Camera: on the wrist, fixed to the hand. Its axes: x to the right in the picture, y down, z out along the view.
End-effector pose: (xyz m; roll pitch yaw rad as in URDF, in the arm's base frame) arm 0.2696 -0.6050 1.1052 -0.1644 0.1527 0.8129
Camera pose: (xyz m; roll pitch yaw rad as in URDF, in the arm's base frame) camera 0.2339 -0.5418 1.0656 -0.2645 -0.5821 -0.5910
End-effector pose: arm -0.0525 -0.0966 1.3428 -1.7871 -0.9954 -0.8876
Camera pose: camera -0.0381 -0.1768 1.3289 1.9111 -0.4968 1.4927
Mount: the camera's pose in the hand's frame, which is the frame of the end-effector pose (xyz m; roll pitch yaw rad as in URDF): 0.0271 0.0743 -0.0241 -0.0701 -0.4357 -1.5117
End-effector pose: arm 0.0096 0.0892 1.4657 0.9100 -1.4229 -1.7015
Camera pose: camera 0.0788 0.1198 1.4990 1.3941 0.0142 -2.7961
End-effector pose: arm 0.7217 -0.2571 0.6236 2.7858 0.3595 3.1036
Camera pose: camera 0.6816 -0.1943 0.6594 -2.7391 0.7536 -1.3310
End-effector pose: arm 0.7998 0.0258 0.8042 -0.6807 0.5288 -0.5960
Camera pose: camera 0.8157 0.0664 0.7340 -1.0093 -0.8449 -1.3160
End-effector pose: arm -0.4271 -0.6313 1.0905 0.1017 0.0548 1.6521
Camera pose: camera -0.5053 -0.6114 1.0726 -0.1216 -0.3305 0.1569
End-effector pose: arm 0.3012 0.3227 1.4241 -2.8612 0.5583 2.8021
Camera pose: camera 0.3042 0.4044 1.4119 -2.6296 0.1606 -1.8730
